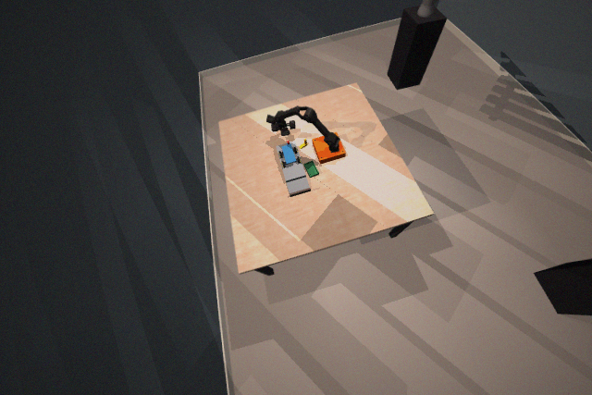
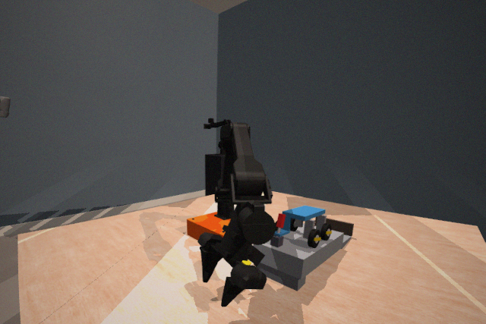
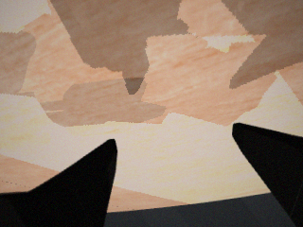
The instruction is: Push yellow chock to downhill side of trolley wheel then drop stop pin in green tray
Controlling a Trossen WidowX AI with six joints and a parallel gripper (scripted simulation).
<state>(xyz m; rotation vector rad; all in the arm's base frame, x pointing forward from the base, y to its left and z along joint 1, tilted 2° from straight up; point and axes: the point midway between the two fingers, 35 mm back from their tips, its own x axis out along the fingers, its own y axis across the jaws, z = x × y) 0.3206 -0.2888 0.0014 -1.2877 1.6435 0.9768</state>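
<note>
Right now the yellow chock is 180 mm to the left of my gripper tip, 110 mm behind it and 20 mm below it. The rest, counted from my gripper tip: red-headed stop pin: 220 mm to the left, 90 mm above; then blue-topped trolley: 310 mm to the left, 70 mm above, 20 mm ahead; then grey ramp: 320 mm to the left, 20 mm ahead, 10 mm above.
</note>
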